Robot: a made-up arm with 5 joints.
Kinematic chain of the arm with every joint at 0, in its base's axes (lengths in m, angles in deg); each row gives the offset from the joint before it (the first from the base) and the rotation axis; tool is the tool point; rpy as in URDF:
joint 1: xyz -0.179 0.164 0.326 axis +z
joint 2: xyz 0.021 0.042 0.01 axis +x
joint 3: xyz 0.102 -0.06 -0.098 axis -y
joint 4: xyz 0 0.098 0.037 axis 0.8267 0.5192 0.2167
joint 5: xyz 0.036 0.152 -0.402 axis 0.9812 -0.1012 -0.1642
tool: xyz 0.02 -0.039 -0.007 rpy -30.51 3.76 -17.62
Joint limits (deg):
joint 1: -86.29..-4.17
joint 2: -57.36..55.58
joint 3: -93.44..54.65
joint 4: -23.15..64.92
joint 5: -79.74..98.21
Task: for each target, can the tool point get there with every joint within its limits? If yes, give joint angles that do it. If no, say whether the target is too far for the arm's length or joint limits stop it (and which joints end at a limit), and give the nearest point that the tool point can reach.
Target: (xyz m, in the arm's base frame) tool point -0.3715 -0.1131 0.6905
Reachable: no: joint limits stop it (at a limit: joint 1, joint 2, joint 3, joint 4) | nearest point 0.0235 0.1188 0.7227 | short by 0.459 m
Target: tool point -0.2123 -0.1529 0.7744
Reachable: no: joint limits stop it (at a limit: joint 1, joint 2, joint 3, joint 4, joint 5) | nearest point 0.0392 0.0965 0.7715 | short by 0.354 m
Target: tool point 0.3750 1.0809 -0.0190
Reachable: no: too far | nearest point 0.1474 0.6594 0.1509 | short by 0.508 m
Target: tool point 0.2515 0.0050 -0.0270
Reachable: yes | joints -65.20 15.67 25.41 2.86 24.21
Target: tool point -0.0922 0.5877 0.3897
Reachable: yes | joints -19.53 15.31 -54.37 56.26 -35.19
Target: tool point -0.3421 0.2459 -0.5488
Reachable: no: too far | nearest point -0.2525 0.1488 -0.1801 | short by 0.392 m
